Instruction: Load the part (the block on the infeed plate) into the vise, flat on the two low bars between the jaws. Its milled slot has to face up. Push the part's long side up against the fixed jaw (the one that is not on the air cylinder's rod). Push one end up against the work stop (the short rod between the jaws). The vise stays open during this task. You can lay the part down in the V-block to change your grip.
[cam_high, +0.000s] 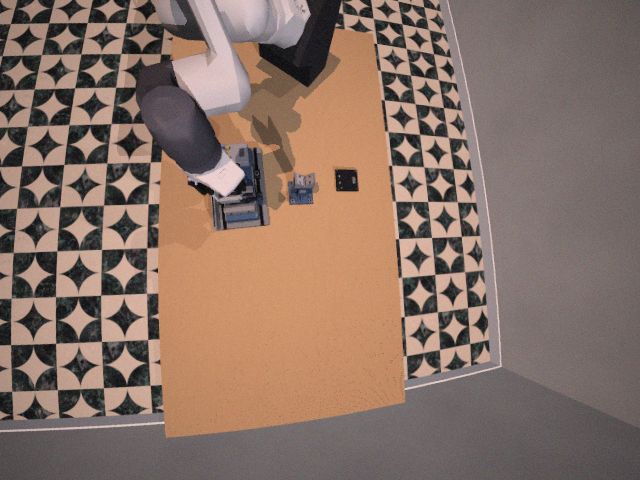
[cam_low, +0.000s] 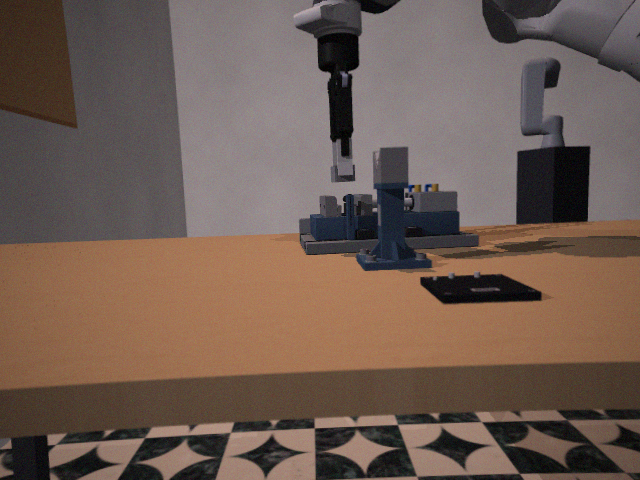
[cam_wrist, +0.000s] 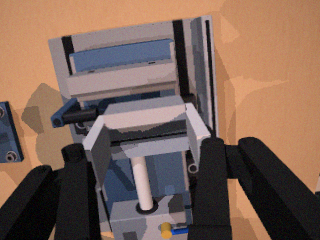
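Now: the fixed jaw 8 cm below my hand, 4 cm ahead of it and 1 cm to the left of it. Also, from my hand: work stop 7 cm below, 6 cm to the left, 2 cm ahead; part 2 cm below; air cylinder rod 8 cm below, 8 cm behind, 4 cm to the left.
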